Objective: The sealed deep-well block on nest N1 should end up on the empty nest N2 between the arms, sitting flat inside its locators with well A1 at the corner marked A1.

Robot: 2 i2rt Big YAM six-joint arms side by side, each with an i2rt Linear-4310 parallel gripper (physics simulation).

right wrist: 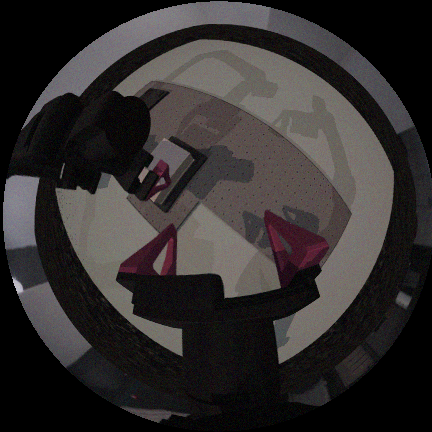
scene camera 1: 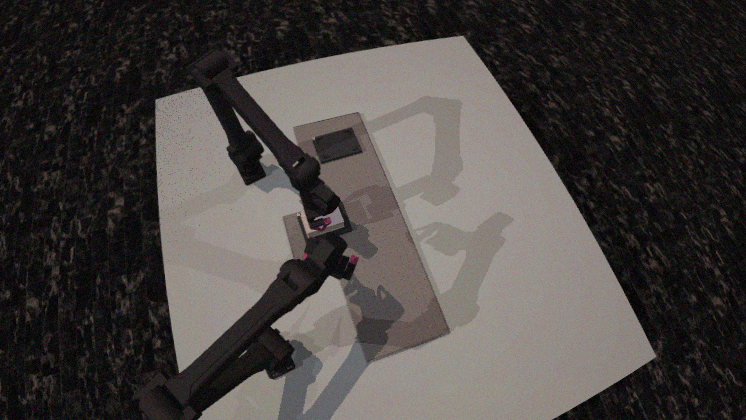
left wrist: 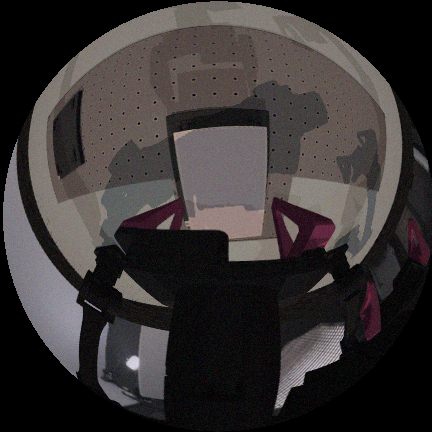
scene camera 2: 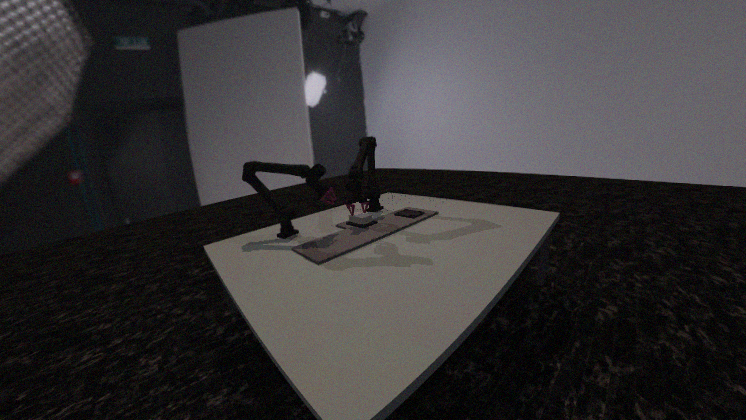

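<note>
A pale flat-topped block sits on a dark nest between the arms and looks level. Another dark nest is empty, near the board's upper end in scene camera 1. Nest labels, the A1 mark and the well positions cannot be read. My left gripper is open and empty, its magenta fingertips close above the block, apart from it in height. My right gripper is open and empty, raised beside the block.
A brown perforated board carries both nests and lies on a large white table. The two grippers are close together, with the right one below the left in scene camera 1. Arm shadows cross the board.
</note>
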